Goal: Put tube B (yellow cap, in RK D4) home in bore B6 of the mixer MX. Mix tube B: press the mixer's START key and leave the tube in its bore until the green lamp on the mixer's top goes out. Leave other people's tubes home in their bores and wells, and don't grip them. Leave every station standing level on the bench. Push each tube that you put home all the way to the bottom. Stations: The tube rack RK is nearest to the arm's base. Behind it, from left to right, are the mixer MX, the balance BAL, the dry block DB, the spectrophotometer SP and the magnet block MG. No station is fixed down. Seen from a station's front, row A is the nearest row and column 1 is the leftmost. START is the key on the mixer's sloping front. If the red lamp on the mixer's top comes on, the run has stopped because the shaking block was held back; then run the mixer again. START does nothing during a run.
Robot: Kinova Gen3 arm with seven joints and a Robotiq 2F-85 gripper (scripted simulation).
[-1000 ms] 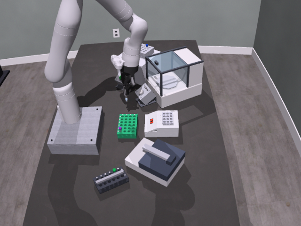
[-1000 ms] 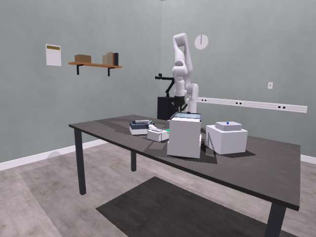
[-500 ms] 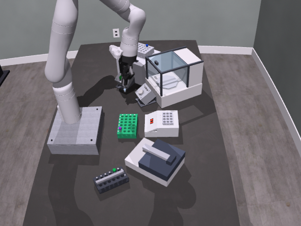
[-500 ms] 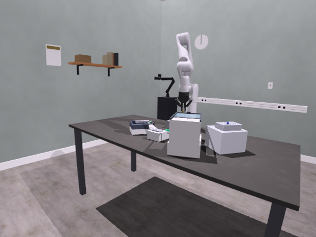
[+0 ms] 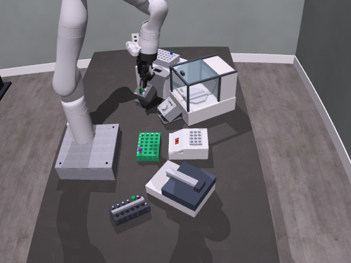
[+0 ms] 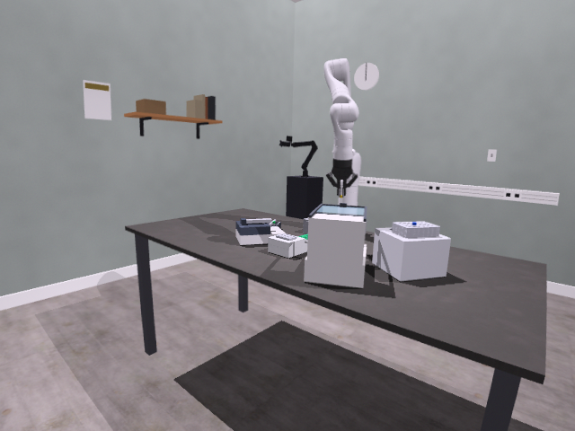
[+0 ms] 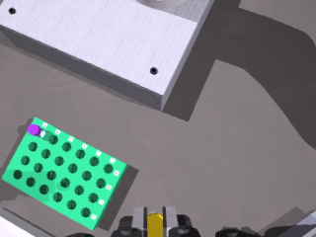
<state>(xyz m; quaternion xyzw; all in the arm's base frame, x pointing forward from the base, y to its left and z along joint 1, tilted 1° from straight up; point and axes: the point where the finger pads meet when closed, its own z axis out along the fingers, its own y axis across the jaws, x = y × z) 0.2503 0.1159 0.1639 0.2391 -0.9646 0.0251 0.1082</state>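
Now: hand 340 mm to the right of the blue-capped tube, 90 mm short of it and 80 mm above it. Round my hand: purple-capped tube 210 mm below, 160 mm to the right, 20 mm behind; then green tube rack 220 mm below, 120 mm to the right, 10 mm ahead; then tube B 40 mm below.
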